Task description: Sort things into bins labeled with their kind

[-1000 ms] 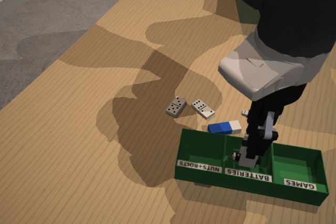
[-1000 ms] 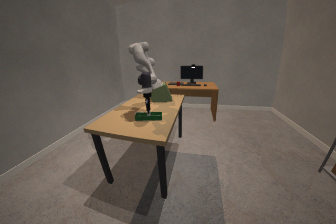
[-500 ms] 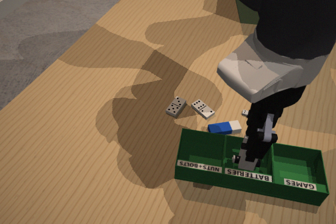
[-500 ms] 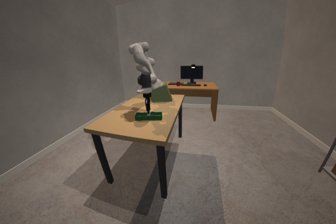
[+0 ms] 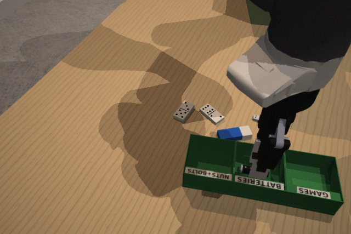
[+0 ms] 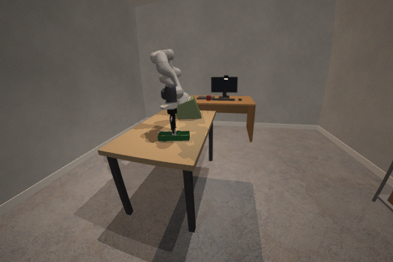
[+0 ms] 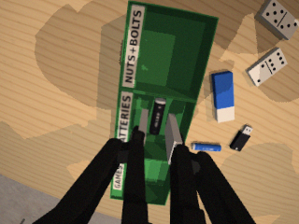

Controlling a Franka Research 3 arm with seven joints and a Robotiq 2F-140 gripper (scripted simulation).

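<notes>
The black battery lies 40 mm below my hand. From my hand the other things lie so: blue battery (90 mm behind, 50 mm below); then black USB stick (130 mm behind, 40 mm to the right, 50 mm below); then eraser (60 mm behind, 70 mm to the right, 40 mm below).
</notes>
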